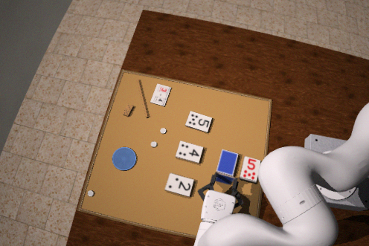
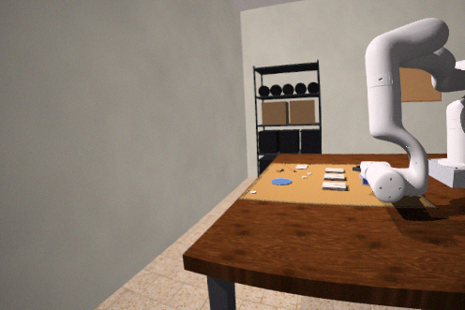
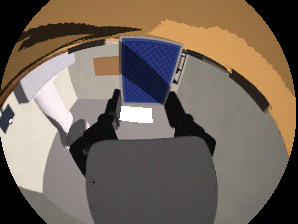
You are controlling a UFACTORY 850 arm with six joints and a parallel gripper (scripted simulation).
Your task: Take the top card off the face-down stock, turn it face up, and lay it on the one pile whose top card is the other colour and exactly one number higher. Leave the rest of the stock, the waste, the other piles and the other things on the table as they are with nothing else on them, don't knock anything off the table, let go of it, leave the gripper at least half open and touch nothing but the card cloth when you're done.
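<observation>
Now: hand 3 cm above the blue-backed card and 1 cm to the left of it. From my hand the other things lie so: tan card cloth 16 cm ahead, 10 cm to the right, 9 cm below.
</observation>
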